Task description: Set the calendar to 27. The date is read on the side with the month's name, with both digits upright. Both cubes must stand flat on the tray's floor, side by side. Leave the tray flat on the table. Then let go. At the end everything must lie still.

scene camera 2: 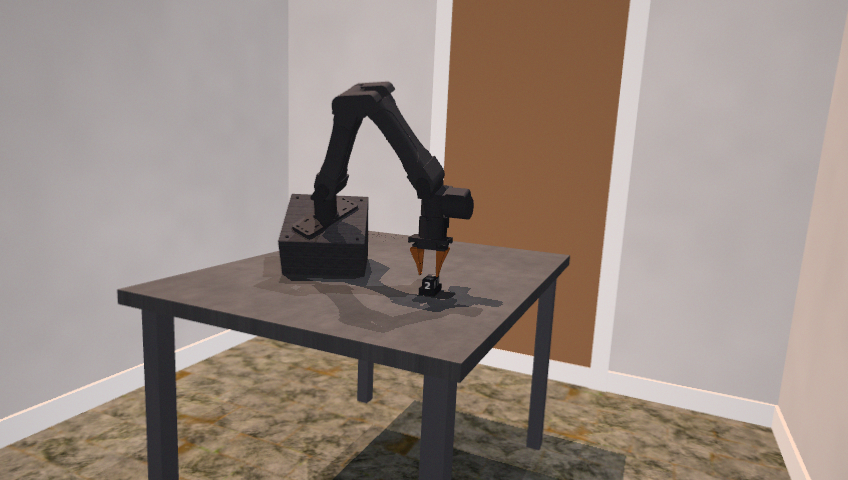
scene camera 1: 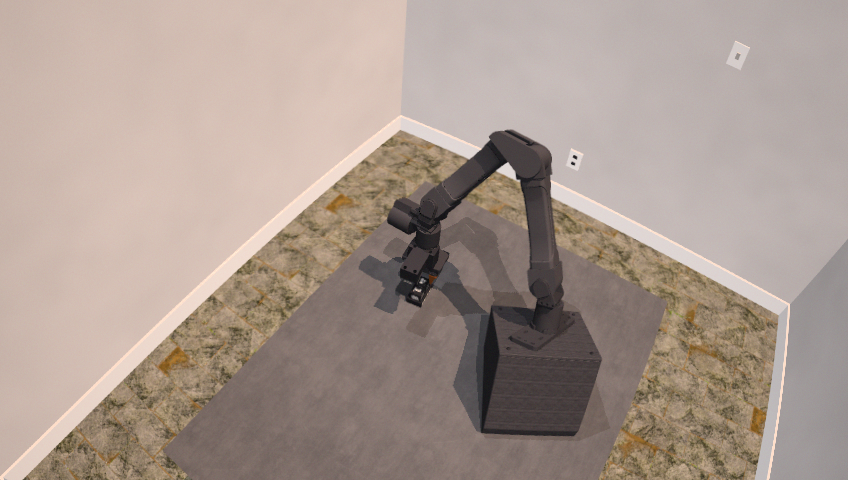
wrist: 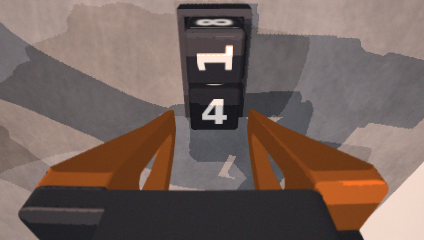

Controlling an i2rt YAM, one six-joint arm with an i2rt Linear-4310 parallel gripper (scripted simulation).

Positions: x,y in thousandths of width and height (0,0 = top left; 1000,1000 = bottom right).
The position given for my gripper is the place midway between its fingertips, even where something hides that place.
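My gripper (scene camera 2: 505,574). Gripper again (wrist: 499,498).
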